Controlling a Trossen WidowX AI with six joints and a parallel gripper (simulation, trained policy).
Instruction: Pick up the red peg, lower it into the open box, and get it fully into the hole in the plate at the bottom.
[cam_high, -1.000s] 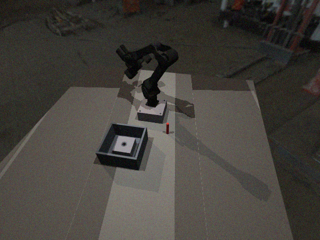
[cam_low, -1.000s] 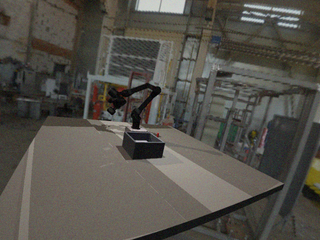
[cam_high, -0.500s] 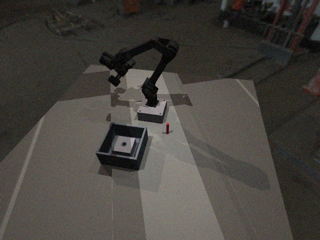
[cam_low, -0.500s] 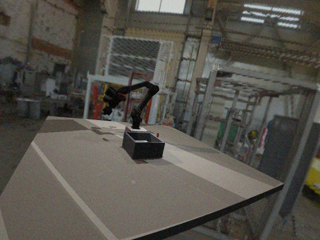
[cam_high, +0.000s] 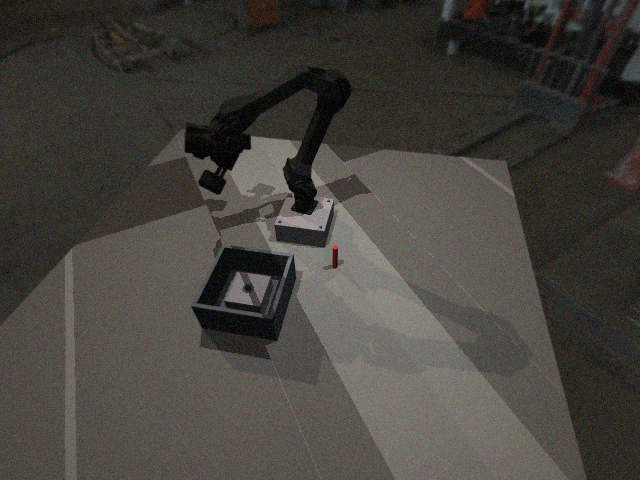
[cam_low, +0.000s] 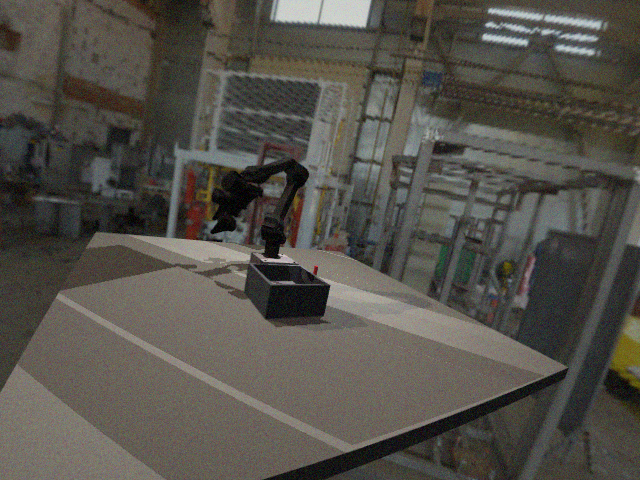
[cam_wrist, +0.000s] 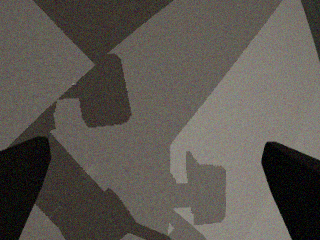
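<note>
Now: the red peg 390 mm to the left of my gripper tip, 120 mm below it and 100 mm ahead of it. The rest, counted from my gripper tip: plate 280 mm ahead, 230 mm to the left, 120 mm below; dark box 280 mm ahead, 230 mm to the left, 140 mm below.
</note>
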